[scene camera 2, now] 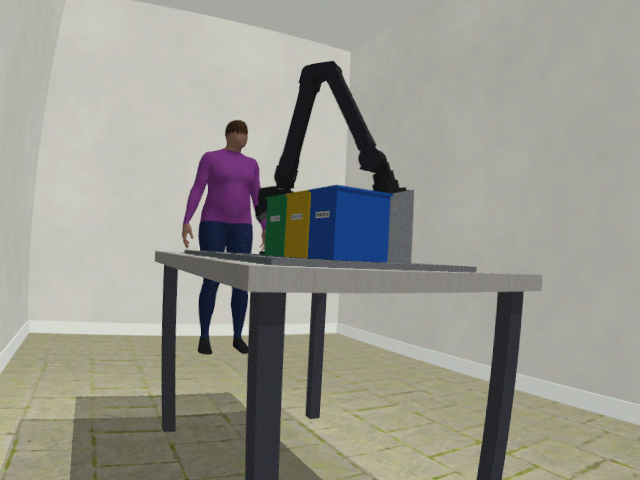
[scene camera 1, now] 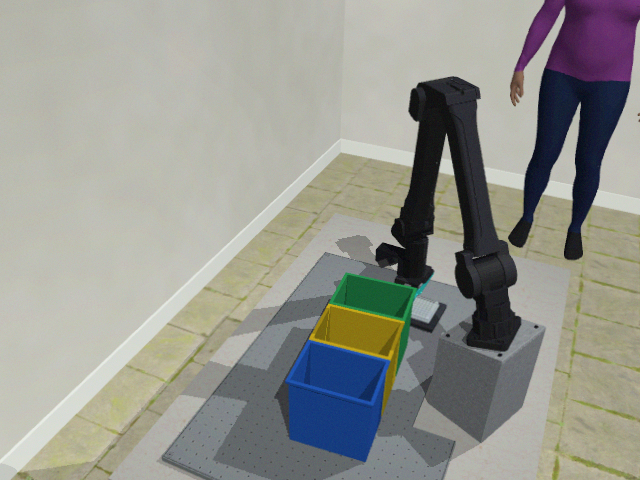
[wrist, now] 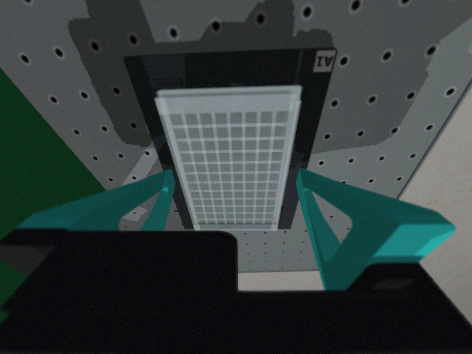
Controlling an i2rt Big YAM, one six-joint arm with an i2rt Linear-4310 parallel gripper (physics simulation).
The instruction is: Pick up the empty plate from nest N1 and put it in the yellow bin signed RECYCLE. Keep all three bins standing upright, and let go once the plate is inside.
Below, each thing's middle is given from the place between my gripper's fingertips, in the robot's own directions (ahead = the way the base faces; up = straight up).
Labels:
Now: hand 20 mm above the dark nest (wrist: 252, 67). The rest, counted from my hand: yellow bin (scene camera 1: 379, 336) (340 mm to the left, 70 mm above); then green bin (scene camera 1: 361, 293) (210 mm to the left, 70 mm above, 20 mm ahead); then blue bin (scene camera 1: 336, 395) (470 mm to the left, 70 mm above, 30 mm behind).

